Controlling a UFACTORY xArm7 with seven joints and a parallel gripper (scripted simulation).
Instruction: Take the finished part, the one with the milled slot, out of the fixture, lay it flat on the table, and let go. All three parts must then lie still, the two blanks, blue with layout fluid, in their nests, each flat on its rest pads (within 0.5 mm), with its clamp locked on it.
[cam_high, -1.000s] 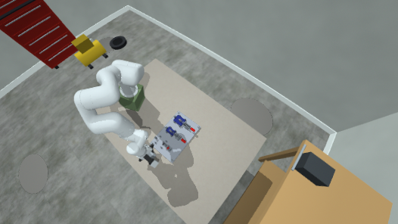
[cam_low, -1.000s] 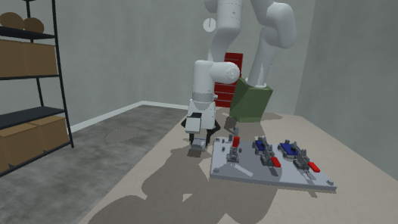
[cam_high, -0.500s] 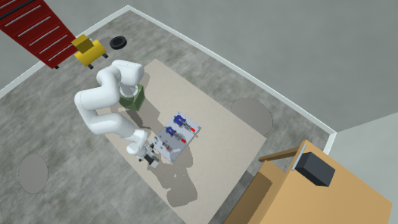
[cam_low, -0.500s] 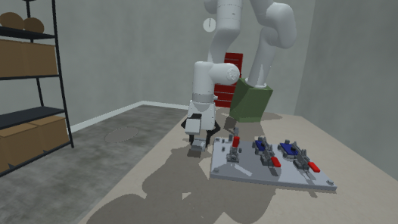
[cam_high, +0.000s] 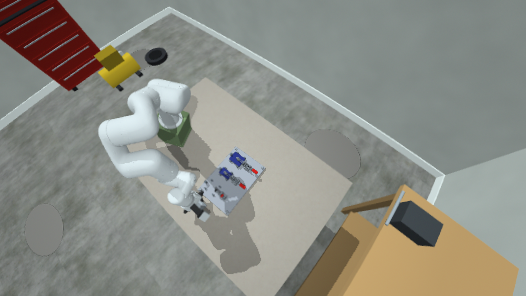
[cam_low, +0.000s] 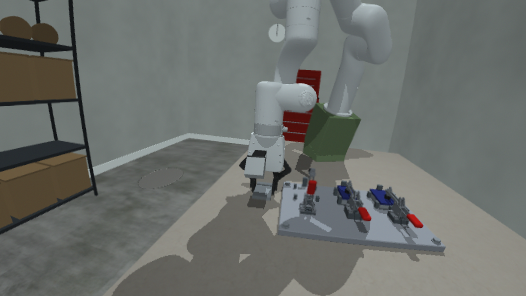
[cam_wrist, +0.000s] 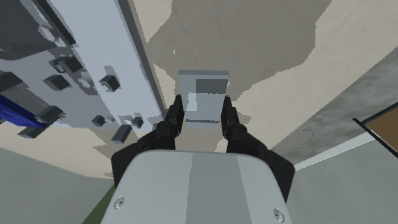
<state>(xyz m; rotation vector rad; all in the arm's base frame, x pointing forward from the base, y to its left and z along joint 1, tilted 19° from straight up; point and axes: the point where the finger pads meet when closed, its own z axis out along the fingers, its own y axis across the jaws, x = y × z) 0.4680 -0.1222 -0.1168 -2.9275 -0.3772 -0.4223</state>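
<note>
Now: hand 1 cm past the finished grey part and 2 cm above it. The rest, counted from my hand: grey fixture plate 1 cm behind, 24 cm to the left, 1 cm below.
</note>
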